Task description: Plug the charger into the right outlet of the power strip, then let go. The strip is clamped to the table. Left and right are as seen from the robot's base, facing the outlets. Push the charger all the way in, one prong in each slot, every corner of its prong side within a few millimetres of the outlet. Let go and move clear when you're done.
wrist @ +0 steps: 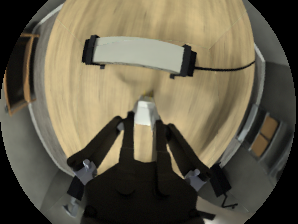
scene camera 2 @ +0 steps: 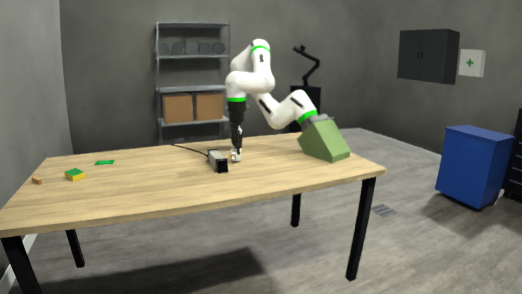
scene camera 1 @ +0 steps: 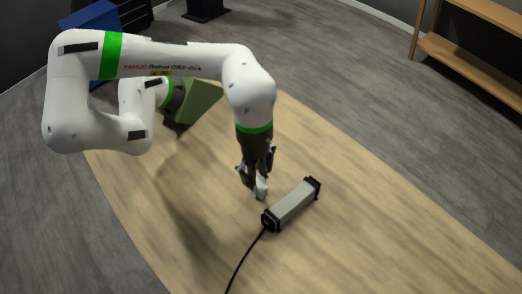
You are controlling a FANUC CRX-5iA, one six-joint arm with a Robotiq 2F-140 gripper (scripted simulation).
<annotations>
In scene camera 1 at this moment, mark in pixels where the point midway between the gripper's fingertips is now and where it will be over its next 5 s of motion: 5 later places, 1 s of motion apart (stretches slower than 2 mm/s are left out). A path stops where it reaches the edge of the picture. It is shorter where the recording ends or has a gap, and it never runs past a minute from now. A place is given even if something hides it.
My gripper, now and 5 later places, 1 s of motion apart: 258, 191; 262, 195; 267, 199; 268, 200; 270, 202; 271, 203
</annotations>
